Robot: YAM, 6 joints.
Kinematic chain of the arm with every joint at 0, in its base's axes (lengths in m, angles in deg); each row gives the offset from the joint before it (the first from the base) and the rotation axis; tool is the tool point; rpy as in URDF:
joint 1: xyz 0 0 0.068 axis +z
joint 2: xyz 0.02 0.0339 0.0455 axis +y
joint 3: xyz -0.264 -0.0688 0 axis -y
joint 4: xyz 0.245 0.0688 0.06 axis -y
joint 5: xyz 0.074 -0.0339 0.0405 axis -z
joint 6: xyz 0.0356 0 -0.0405 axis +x
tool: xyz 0 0 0 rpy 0 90 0
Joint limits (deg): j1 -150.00..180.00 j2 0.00..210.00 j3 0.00..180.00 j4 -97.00..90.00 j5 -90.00..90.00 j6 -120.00..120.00
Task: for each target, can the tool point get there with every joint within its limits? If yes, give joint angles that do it. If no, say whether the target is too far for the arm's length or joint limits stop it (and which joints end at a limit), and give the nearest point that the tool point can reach.
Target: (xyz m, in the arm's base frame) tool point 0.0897 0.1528 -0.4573
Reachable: no: joint limits stop it (at a limit: joint 2) | nearest point 0.0964 0.1643 -0.3756 | short by 0.083 m
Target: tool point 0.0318 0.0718 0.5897
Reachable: yes | joints 43.46 60.20 115.12 -47.38 -58.24 42.63
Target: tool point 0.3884 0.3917 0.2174
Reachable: yes | joints 42.07 156.40 160.35 -62.22 -59.08 -95.46
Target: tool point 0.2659 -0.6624 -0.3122
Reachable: no: too far | nearest point 0.2066 -0.5147 -0.2117 | short by 0.188 m
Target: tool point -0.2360 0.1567 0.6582
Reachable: yes | joints 139.82 115.42 163.83 21.56 -65.84 55.36
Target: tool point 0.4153 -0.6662 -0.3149
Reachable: no: too far | nearest point 0.2995 -0.4804 -0.1923 | short by 0.251 m
